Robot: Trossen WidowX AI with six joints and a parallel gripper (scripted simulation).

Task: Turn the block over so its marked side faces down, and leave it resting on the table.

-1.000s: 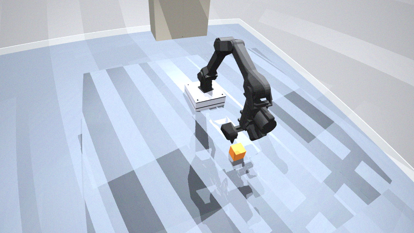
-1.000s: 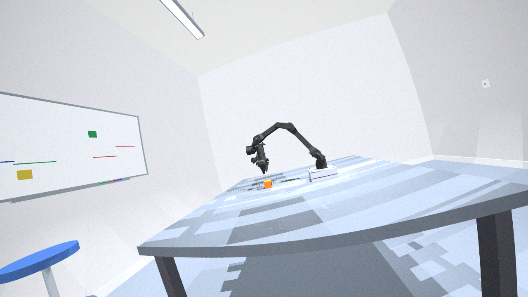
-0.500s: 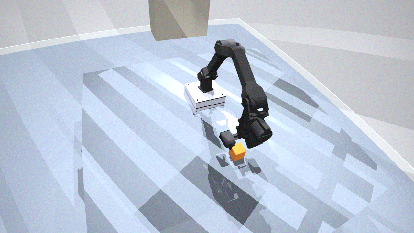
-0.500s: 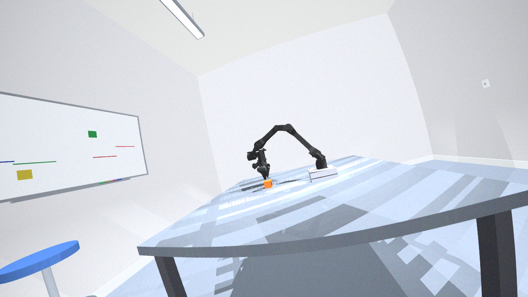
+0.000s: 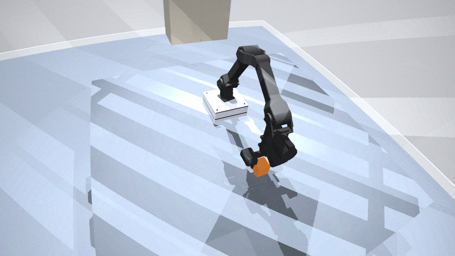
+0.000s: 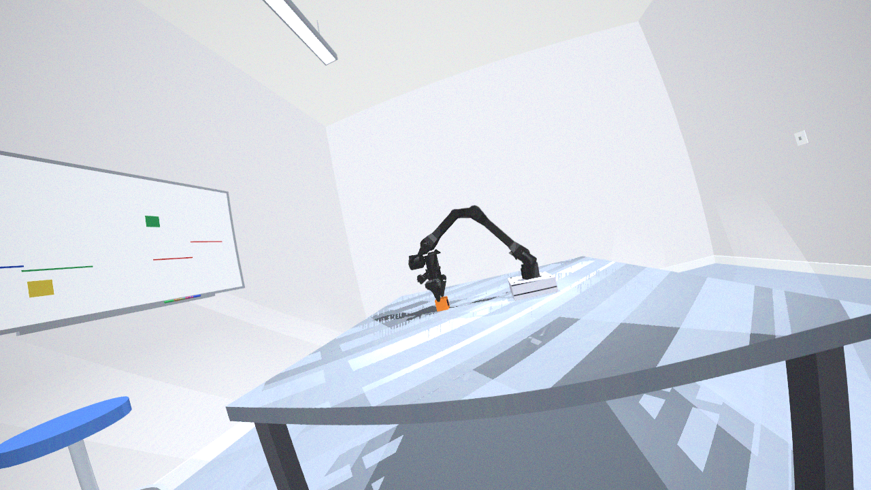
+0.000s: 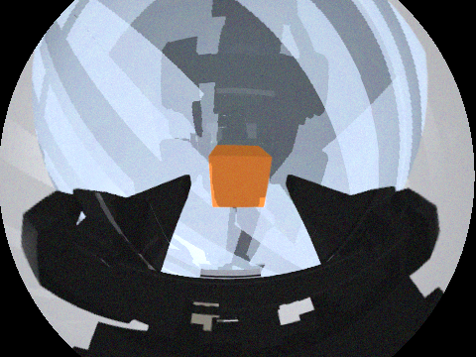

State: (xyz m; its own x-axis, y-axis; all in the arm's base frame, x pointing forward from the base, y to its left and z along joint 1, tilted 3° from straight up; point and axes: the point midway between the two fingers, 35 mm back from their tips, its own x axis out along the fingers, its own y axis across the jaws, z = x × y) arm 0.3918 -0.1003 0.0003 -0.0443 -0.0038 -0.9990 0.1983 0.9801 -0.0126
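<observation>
The orange block is 2 cm below my gripper tip and 1 cm behind it.
</observation>
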